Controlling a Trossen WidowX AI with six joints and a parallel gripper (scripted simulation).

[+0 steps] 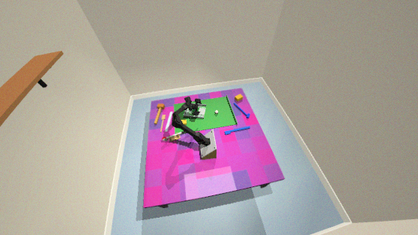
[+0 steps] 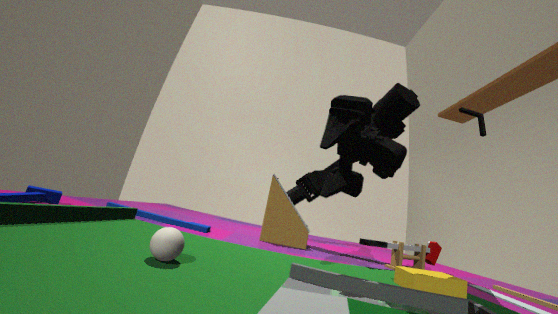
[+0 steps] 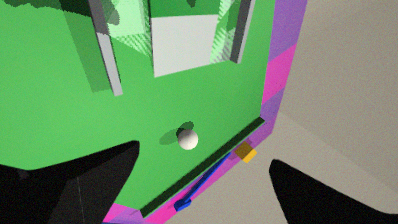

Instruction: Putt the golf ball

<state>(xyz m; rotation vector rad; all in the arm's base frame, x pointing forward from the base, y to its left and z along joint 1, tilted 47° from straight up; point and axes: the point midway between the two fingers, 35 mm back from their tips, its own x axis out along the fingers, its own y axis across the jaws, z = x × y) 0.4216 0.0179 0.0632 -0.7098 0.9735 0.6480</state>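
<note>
My gripper tip is 270 mm past the red putter, 300 mm to the right of it and 110 mm above it. The rest, counted from my gripper tip: white stick 20 mm behind, 400 mm to the left, 160 mm below; then yellow block 80 mm behind, 230 mm to the left, 140 mm below; then white golf ball 40 mm ahead, 190 mm to the right, 140 mm below.
</note>
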